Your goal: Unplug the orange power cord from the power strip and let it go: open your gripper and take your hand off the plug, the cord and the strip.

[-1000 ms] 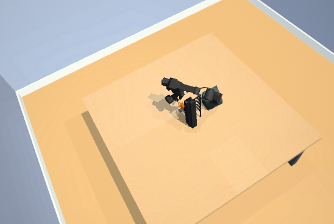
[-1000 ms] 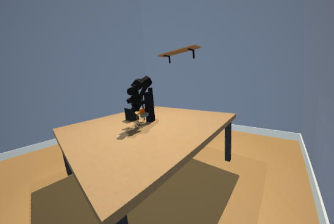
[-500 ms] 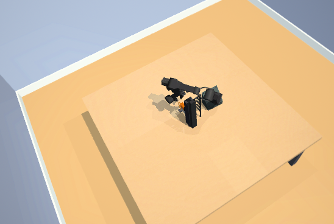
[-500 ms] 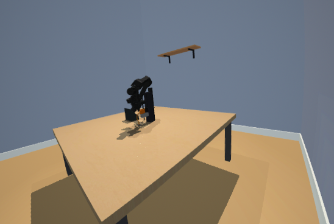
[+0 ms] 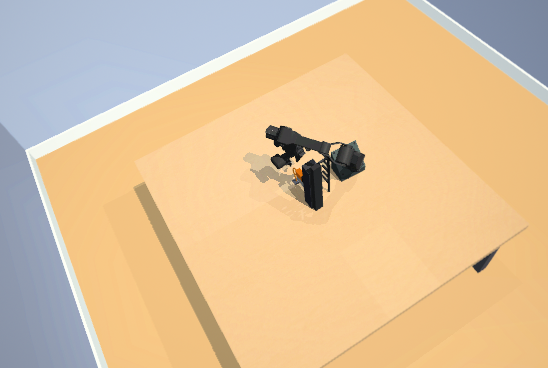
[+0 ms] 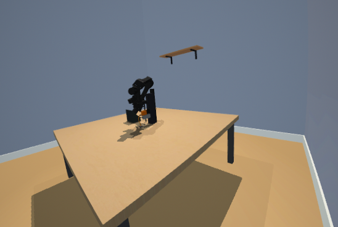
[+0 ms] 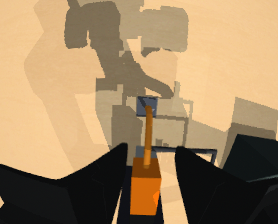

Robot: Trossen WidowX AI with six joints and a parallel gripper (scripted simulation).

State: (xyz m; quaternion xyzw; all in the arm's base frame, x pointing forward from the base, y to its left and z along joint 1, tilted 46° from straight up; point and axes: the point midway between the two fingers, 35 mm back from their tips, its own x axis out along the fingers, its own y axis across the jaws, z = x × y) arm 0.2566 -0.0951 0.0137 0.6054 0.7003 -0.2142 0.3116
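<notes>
My gripper tip is 2 cm past the orange plug, 7 cm to the right of it and 1 cm above it. The rest, counted from my gripper tip: small dark block (14 cm below).
</notes>
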